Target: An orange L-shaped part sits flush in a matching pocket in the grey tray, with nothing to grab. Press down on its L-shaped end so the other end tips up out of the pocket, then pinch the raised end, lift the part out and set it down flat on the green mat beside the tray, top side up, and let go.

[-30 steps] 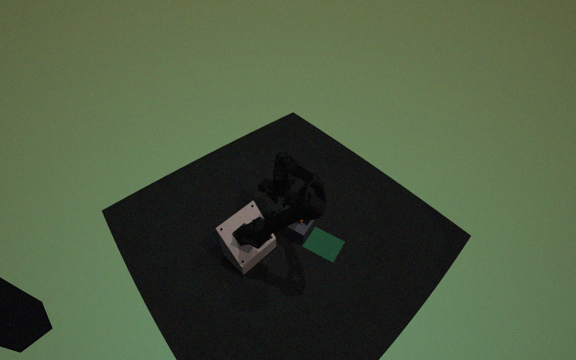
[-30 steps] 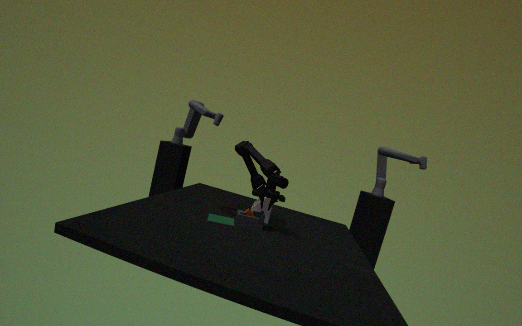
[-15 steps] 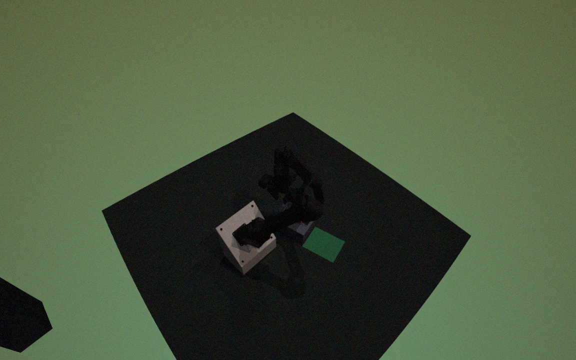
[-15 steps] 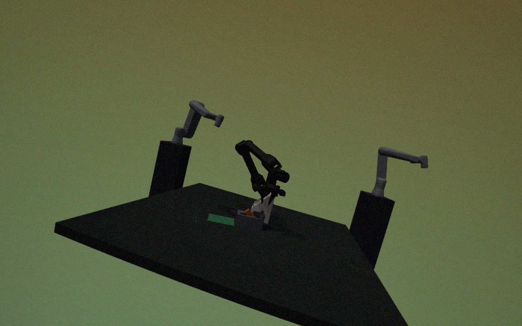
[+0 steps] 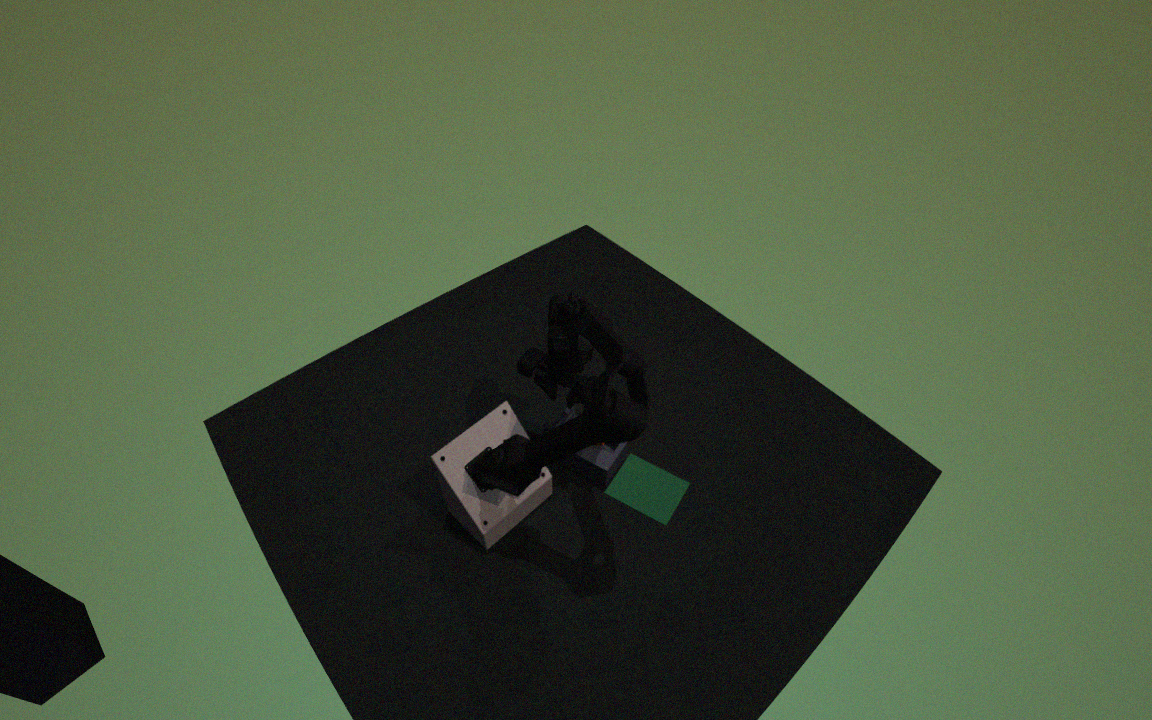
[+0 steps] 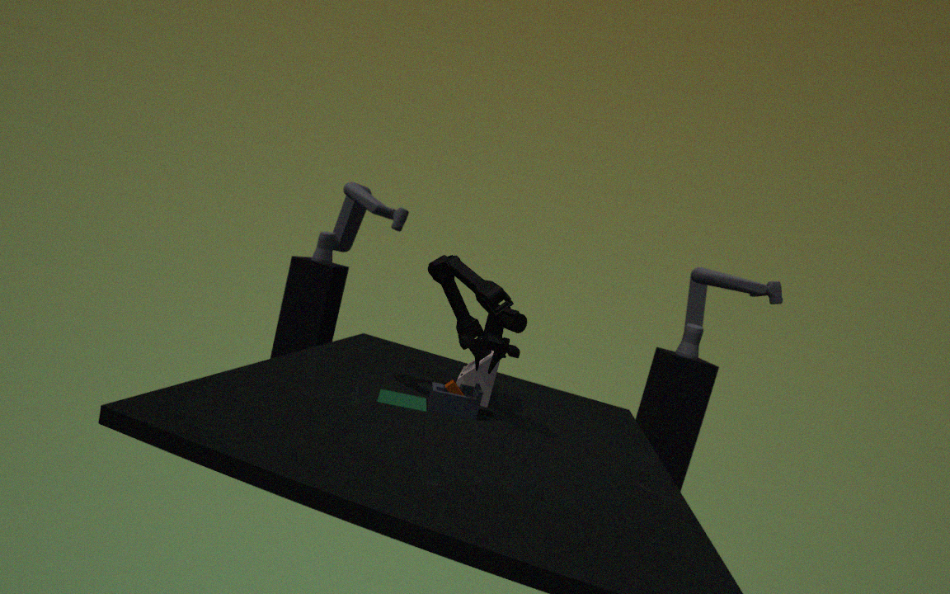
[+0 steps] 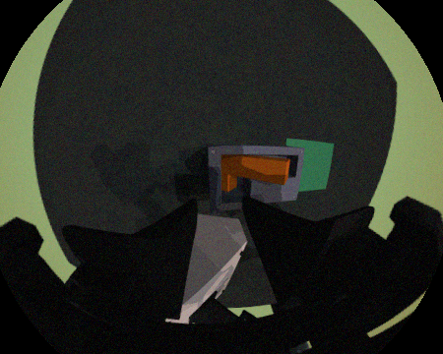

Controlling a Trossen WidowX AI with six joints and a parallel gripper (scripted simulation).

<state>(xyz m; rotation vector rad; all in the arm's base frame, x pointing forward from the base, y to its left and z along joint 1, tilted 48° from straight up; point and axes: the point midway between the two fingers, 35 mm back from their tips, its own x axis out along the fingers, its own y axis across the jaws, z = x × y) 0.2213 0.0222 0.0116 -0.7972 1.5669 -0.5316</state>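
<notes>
The orange L-shaped part is 10 cm below my gripper tip and 4 cm to the right of it. The rest, counted from my gripper tip: green mat: 22 cm to the right, 16 cm below, 4 cm ahead.
</notes>
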